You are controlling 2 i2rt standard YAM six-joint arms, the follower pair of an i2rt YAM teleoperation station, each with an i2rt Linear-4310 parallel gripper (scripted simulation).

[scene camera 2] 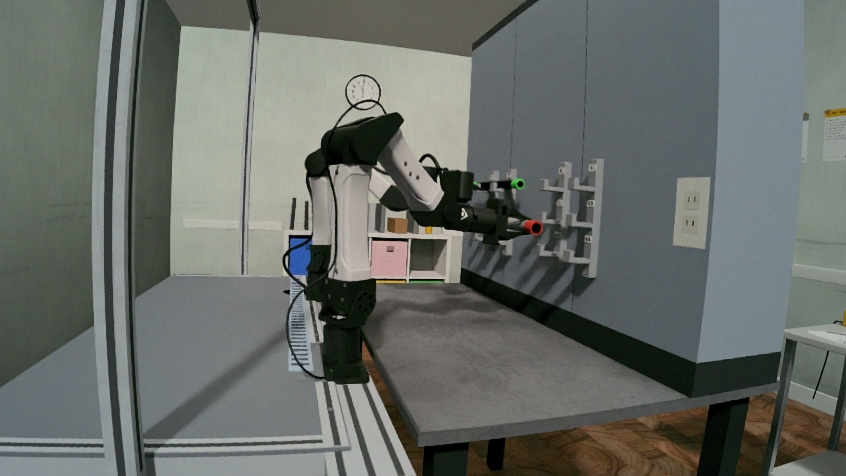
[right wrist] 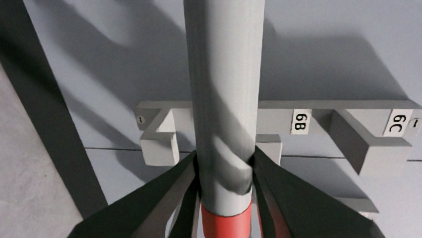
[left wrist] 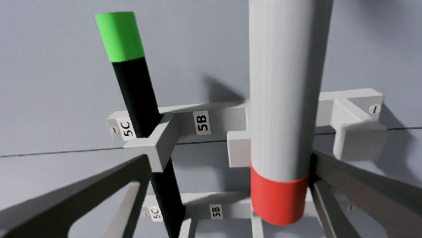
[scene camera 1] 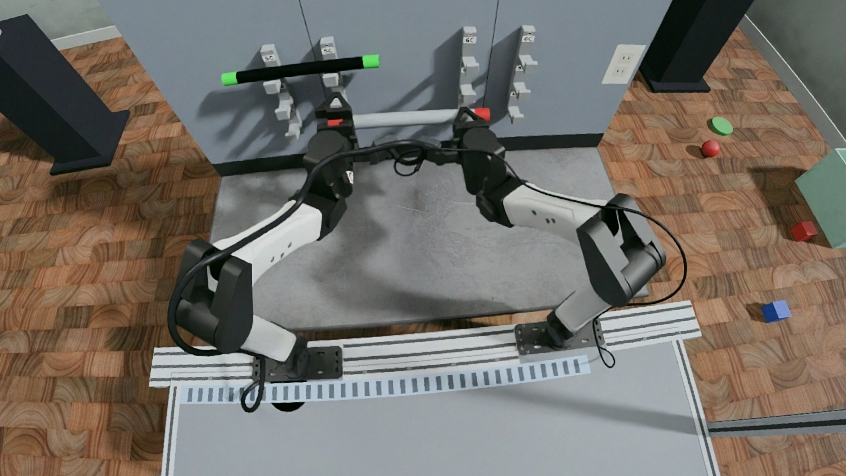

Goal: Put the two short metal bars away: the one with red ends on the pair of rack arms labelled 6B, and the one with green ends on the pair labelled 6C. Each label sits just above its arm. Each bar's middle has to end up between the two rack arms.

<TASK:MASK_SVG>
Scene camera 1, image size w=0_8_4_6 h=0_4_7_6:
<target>red-ended bar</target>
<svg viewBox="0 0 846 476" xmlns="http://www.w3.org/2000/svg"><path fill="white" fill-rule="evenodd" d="M328 126L339 125L339 122L342 122L342 120L328 120ZM463 113L461 119L463 122L474 121L466 112ZM459 109L353 115L355 129L452 124ZM470 109L489 122L490 113L488 108Z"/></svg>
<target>green-ended bar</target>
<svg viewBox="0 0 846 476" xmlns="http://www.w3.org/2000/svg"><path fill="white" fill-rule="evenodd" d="M379 55L313 61L222 74L222 83L224 86L302 75L380 68Z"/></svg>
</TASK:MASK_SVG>
